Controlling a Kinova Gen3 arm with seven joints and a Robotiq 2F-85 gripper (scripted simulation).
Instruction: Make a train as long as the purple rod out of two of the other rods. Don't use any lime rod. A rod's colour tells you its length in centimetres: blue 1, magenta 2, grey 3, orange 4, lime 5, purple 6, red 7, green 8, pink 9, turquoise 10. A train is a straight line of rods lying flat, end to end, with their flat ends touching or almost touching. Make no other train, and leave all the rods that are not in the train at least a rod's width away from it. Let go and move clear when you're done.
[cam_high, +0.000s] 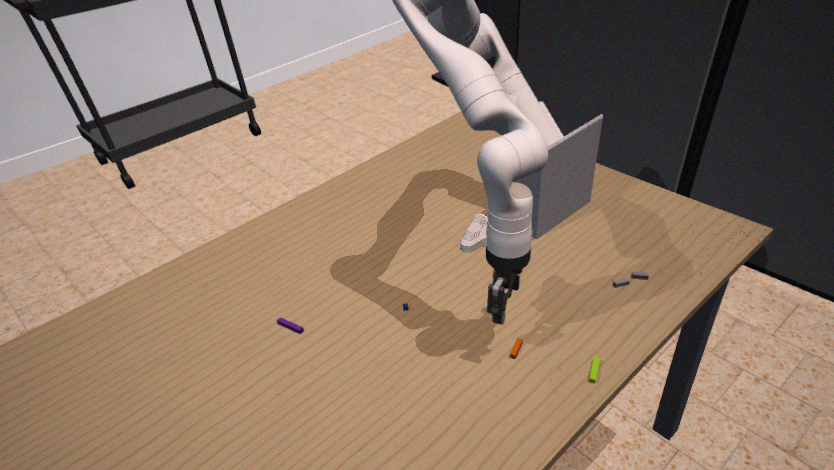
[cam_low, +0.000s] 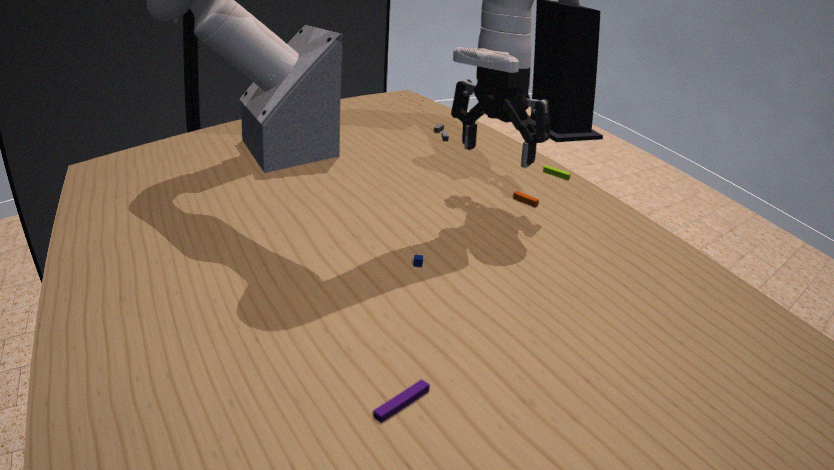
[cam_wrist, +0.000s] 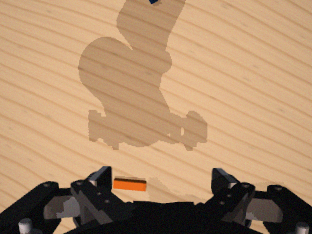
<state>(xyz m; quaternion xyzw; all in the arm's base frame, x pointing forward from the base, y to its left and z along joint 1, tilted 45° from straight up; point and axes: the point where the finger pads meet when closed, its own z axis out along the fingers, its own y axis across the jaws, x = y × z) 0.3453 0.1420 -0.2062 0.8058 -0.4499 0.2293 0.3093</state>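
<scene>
Right now my hand is 70 mm above the orange rod, 50 mm to the right of it and 20 mm short of it. The rest, counted from my hand: lime rod 170 mm to the left, 70 mm below, 50 mm behind; purple rod 320 mm ahead, 280 mm to the right, 70 mm below; blue rod 170 mm to the right, 110 mm ahead, 70 mm below.
</scene>
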